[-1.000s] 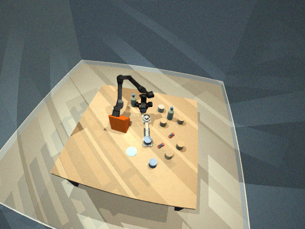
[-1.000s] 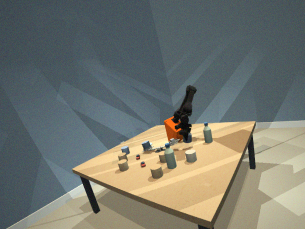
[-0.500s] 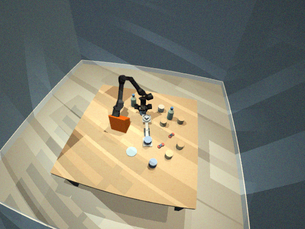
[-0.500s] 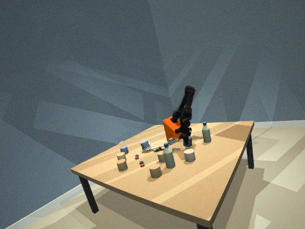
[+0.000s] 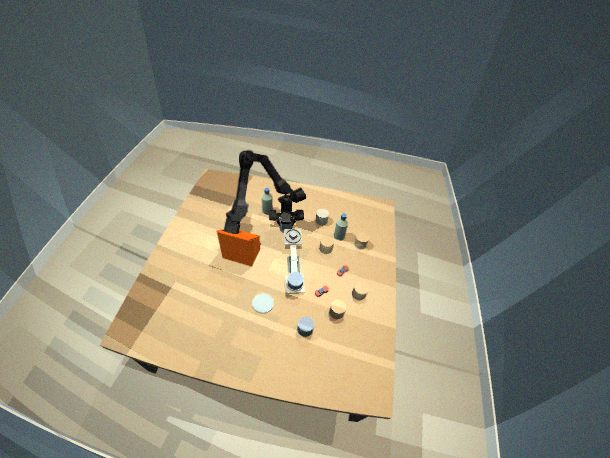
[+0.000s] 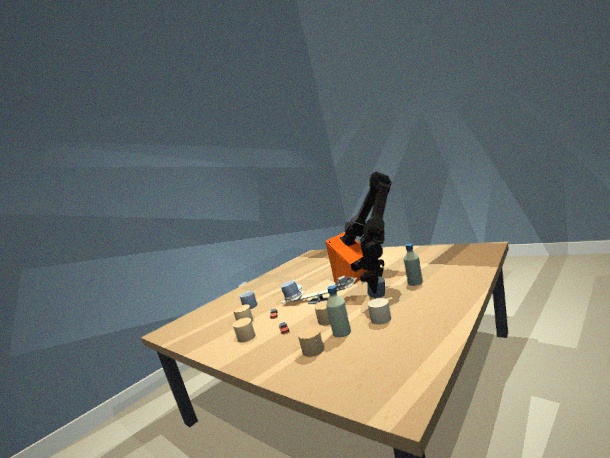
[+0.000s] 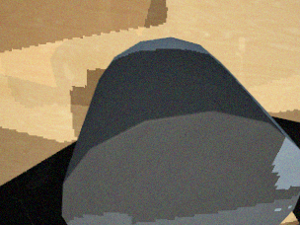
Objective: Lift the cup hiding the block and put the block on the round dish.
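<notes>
Now: gripper tip 8 cm short of the grey block, 10 cm to the left of it and 6 cm below it. Also, from my gripper tip: pale cylinder 15 cm ahead, 13 cm to the left, 1 cm above; then pale beam 13 cm ahead, 21 cm to the right, 1 cm above; then pale round dish 8 cm ahead, 48 cm to the right, 2 cm below.
</notes>
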